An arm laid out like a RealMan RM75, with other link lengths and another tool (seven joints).
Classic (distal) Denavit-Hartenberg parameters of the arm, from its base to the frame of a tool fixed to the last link. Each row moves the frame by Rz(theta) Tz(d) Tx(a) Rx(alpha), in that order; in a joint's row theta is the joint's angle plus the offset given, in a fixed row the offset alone. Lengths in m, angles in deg.
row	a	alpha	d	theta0
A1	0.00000	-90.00	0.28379	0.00
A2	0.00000	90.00	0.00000	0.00
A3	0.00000	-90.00	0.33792	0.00
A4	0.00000	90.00	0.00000	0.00
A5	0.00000	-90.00	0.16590	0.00
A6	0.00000	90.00	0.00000	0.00
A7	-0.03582	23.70	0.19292	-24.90
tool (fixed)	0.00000	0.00	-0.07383	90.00
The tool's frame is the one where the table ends.
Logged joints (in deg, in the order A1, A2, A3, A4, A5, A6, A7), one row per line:
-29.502 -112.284 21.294 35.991 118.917 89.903 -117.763
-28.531 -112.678 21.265 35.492 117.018 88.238 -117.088
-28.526 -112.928 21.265 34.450 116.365 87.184 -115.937
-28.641 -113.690 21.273 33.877 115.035 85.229 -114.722
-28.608 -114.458 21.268 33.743 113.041 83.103 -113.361
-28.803 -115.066 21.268 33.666 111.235 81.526 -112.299
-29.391 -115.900 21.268 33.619 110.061 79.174 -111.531
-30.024 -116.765 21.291 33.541 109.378 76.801 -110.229
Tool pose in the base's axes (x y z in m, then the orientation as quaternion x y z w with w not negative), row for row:
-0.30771 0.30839 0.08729 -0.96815 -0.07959 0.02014 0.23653
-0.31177 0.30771 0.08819 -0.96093 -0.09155 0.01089 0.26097
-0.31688 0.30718 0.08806 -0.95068 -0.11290 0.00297 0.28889
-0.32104 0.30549 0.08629 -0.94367 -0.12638 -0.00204 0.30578
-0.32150 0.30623 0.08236 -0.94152 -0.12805 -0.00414 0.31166
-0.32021 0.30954 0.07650 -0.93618 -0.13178 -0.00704 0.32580
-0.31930 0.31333 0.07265 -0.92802 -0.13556 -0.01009 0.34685
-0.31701 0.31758 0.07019 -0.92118 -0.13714 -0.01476 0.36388
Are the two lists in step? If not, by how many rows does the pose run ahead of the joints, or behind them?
The pose runs 2 rows behind the joints: the pose in row i belongs to the joints in row i - 2.
